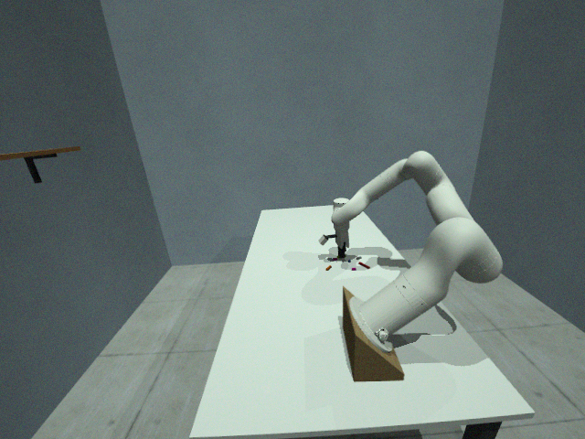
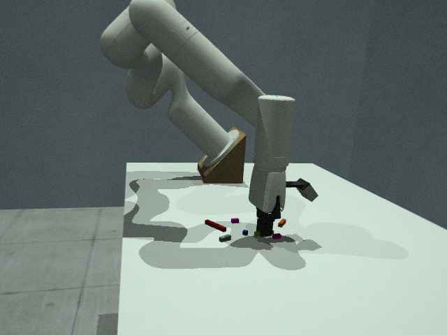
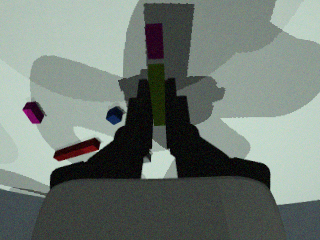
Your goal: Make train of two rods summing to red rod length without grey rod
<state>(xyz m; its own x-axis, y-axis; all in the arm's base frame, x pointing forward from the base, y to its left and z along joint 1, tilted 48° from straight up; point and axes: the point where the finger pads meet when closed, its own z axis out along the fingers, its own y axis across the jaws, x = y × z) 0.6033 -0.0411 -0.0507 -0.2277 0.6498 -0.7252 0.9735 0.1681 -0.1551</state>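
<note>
Right now my hand is 30 mm past the blue rod, 40 mm to the left of it and 30 mm above it. Also, from my hand: lime rod: 20 mm below; then grey rod: 100 mm to the right, 30 mm below; then orange rod: 100 mm behind, 80 mm to the left, 30 mm below.
</note>
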